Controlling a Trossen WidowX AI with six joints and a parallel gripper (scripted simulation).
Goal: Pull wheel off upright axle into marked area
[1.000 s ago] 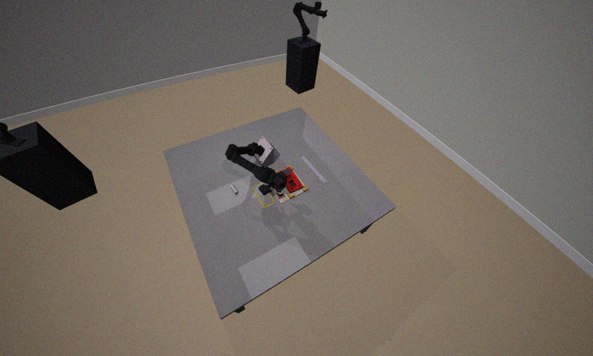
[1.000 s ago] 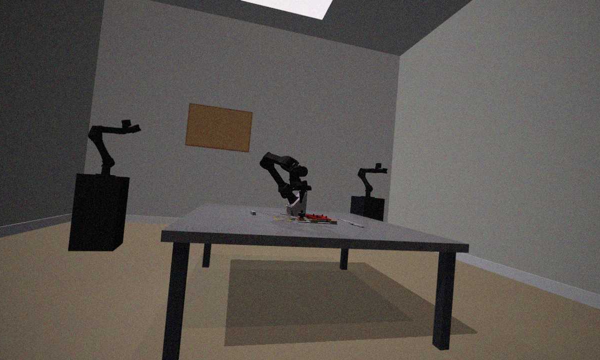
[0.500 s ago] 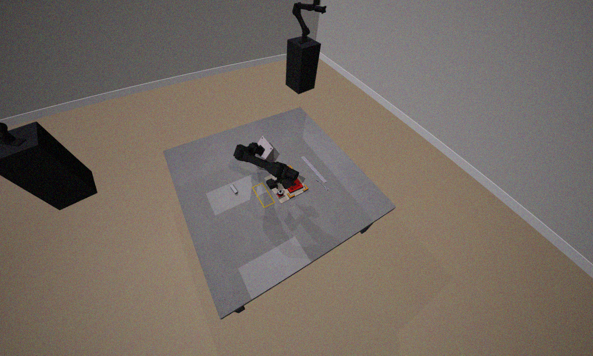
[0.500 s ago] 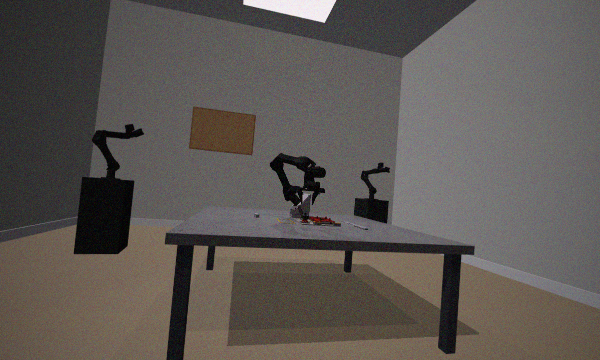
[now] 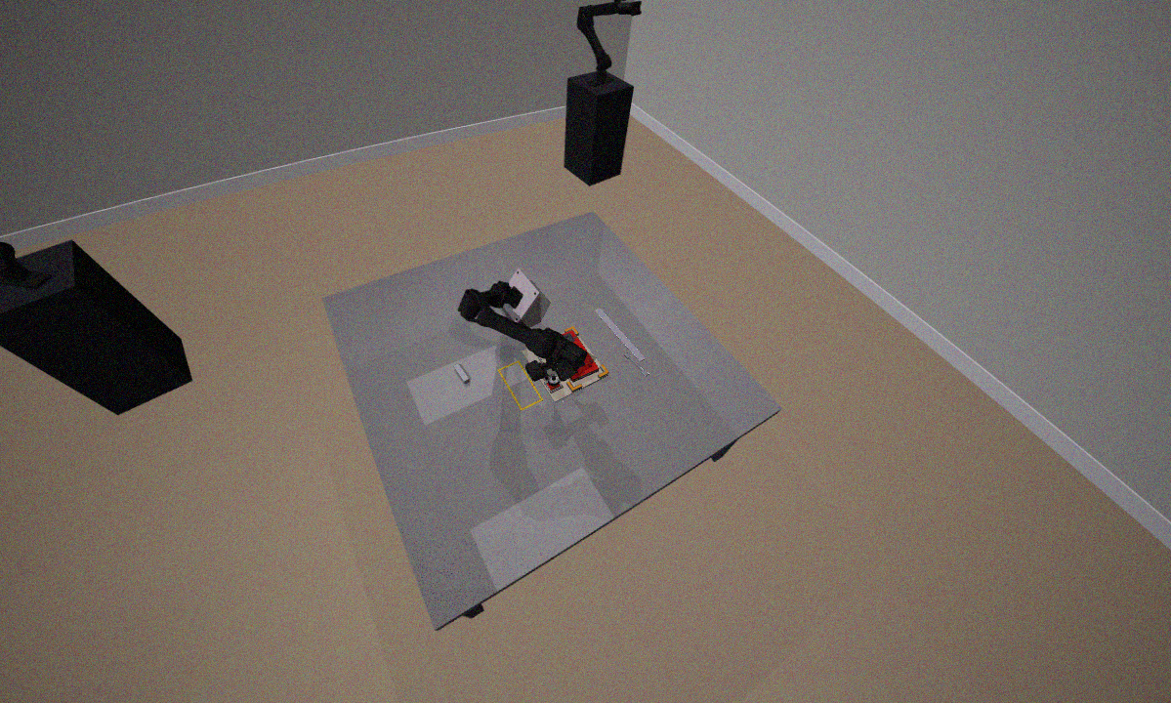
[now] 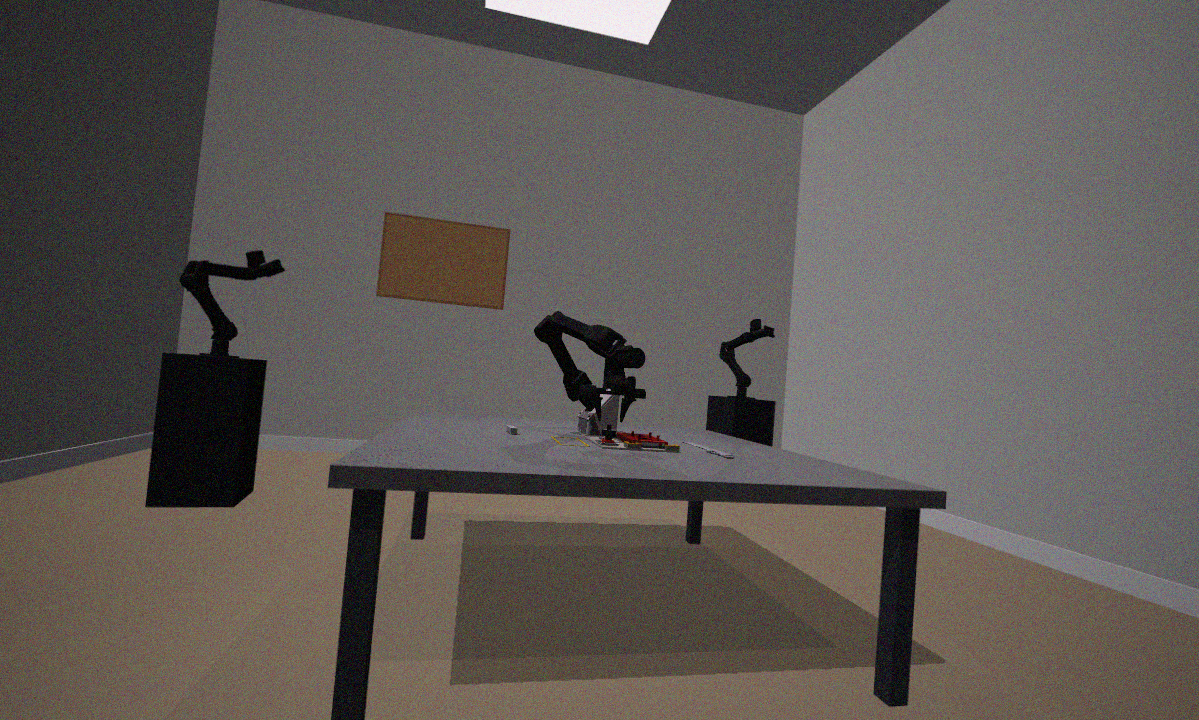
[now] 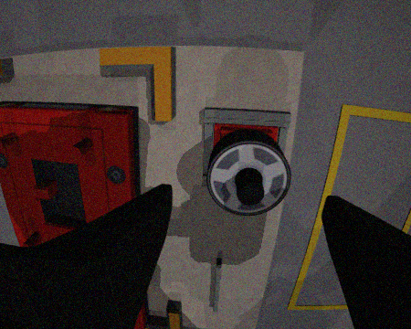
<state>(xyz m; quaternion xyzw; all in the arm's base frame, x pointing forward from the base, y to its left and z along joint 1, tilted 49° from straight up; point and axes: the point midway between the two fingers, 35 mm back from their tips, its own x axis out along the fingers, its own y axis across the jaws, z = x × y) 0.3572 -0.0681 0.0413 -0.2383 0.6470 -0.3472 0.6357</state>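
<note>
Now: gripper tip 30 mm above the wheel. Round my gripper tip: white block (230 mm behind, 240 mm to the right, 60 mm below); axle (10 mm behind, 40 mm below); white strip (40 mm behind, 350 mm to the left, 70 mm below).
</note>
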